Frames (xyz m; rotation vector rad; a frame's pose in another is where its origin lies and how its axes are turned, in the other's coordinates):
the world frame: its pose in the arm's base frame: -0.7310 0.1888 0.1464 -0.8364 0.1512 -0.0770
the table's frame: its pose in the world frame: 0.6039 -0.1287 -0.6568 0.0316 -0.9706 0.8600
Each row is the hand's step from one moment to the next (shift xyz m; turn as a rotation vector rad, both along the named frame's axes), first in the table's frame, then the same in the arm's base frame.
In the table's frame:
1: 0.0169 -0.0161 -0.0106 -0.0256 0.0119 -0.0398
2: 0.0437 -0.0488 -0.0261 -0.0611 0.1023 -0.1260
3: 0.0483 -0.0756 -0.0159 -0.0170 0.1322 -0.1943
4: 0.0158 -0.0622 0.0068 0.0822 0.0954 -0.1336
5: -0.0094 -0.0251 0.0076 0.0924 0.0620 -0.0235
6: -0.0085 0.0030 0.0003 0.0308 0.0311 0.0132
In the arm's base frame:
1: 0.0242 0.0081 0.0025 0.0058 -0.0307 -0.0375
2: 0.0667 0.0192 0.0123 -0.0185 -0.0602 -0.1616
3: 0.0809 0.0184 0.0376 0.0194 -0.0292 -0.2330
4: 0.0452 -0.0016 0.0461 0.0471 0.0676 -0.1641
5: 0.0091 -0.0139 0.0224 0.0075 0.0966 -0.0595
6: -0.0056 -0.0069 -0.0017 -0.0174 0.0408 -0.0110

